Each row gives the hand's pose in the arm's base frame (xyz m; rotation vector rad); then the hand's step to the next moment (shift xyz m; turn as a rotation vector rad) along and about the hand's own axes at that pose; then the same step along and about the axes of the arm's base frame.
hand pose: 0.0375 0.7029 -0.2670 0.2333 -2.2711 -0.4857
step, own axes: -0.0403 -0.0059 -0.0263 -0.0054 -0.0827 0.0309
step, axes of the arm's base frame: 0.0467 0.0002 -0.0131 -0.0180 -0.0652 -0.0570
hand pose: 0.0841 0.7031 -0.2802 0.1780 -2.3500 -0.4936
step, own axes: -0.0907 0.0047 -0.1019 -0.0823 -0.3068 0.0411
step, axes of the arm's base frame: 0.1358 -0.0023 0.0132 0.0289 -0.2475 -0.2013
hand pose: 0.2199 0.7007 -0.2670 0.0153 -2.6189 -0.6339
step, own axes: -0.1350 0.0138 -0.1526 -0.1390 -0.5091 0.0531
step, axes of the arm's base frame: 0.1875 -0.0385 0.0712 0.0565 -0.4169 -0.3230
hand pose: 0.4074 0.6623 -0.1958 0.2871 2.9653 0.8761
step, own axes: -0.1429 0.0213 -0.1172 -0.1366 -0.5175 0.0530
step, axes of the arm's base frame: 0.1337 -0.0719 0.1075 0.0527 -0.4234 -0.3274
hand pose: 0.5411 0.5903 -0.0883 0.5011 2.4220 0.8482
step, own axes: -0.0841 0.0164 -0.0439 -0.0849 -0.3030 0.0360
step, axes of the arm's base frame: 0.0442 -0.0499 0.0695 0.0377 -0.2481 -0.1933
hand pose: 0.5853 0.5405 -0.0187 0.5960 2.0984 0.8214
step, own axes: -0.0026 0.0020 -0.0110 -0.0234 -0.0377 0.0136
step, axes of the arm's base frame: -0.0071 -0.0042 0.0080 0.0195 -0.0359 -0.0220
